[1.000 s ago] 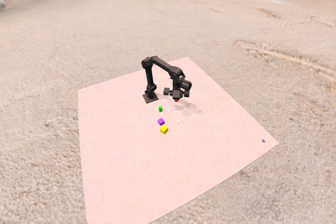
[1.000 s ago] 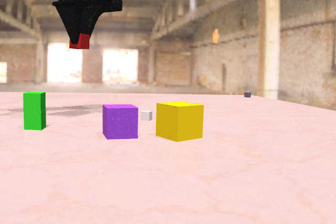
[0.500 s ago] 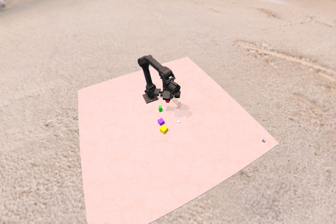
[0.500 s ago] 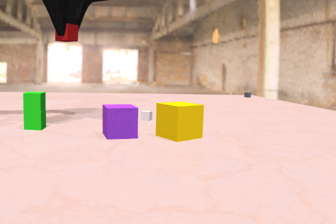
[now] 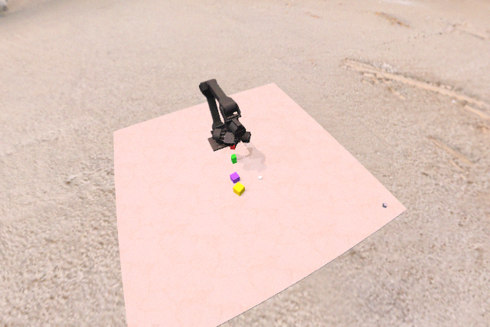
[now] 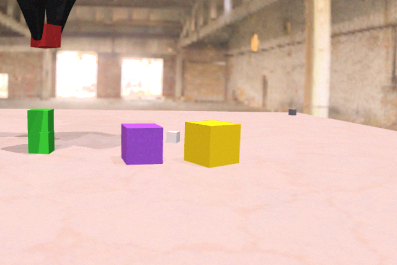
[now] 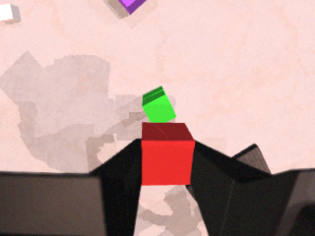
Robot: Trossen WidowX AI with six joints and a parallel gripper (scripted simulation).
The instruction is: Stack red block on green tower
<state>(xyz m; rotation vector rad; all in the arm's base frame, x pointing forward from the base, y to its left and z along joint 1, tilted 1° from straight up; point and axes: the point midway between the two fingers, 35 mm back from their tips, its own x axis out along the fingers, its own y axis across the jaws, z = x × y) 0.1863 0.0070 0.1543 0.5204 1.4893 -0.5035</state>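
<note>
My gripper tip is now 110 mm short of the purple cube, 110 mm above it and 50 mm to the left of it. The rest, counted from my gripper tip: small white cube (170 mm ahead, 120 mm below, 70 mm to the left); then yellow cube (180 mm ahead, 110 mm below, 60 mm to the right); then red block (10 mm above).
</note>
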